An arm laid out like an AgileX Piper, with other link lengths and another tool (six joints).
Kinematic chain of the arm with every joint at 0, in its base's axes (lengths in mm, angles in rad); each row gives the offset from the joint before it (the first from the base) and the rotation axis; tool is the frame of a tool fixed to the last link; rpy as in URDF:
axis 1: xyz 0 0 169.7 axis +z
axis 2: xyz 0 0 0 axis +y
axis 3: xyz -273.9 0 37.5 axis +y
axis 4: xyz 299.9 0 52.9 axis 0.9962 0 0.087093
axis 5: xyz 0 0 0 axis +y
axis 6: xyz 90.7 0 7.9 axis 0.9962 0 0.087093
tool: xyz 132.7 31 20.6 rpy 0.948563 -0.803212 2.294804
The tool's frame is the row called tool.
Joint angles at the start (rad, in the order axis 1, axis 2, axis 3, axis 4, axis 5, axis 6):
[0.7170, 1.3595, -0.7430, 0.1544, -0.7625, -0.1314]
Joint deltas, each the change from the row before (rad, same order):
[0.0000, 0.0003, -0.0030, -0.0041, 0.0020, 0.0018]
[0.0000, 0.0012, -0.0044, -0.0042, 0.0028, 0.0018]
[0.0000, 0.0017, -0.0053, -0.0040, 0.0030, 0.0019]
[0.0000, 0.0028, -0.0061, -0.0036, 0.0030, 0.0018]
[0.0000, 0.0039, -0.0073, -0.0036, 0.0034, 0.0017]
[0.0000, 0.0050, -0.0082, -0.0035, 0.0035, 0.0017]
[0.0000, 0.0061, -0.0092, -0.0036, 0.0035, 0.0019]
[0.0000, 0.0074, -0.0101, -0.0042, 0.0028, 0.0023]
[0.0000, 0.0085, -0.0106, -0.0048, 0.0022, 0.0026]
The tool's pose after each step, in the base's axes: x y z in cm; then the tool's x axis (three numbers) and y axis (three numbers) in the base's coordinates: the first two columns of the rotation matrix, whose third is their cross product. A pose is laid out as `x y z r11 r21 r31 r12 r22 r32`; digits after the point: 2 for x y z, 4 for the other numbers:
35.23 31.75 37.53 -0.7524 0.1049 0.6503 0.3700 -0.7495 0.5489
35.24 31.85 37.64 -0.7537 0.1033 0.6491 0.3713 -0.7480 0.5502
35.26 31.96 37.76 -0.7550 0.1015 0.6478 0.3725 -0.7466 0.5511
35.30 32.08 37.86 -0.7560 0.0999 0.6469 0.3738 -0.7454 0.5520
35.37 32.22 37.97 -0.7569 0.0985 0.6461 0.3752 -0.7440 0.5530
35.46 32.39 38.06 -0.7576 0.0972 0.6455 0.3767 -0.7425 0.5539
35.57 32.57 38.15 -0.7582 0.0959 0.6450 0.3783 -0.7410 0.5548
35.70 32.78 38.24 -0.7590 0.0943 0.6442 0.3799 -0.7394 0.5558
35.85 33.00 38.31 -0.7601 0.0926 0.6432 0.3816 -0.7376 0.5571

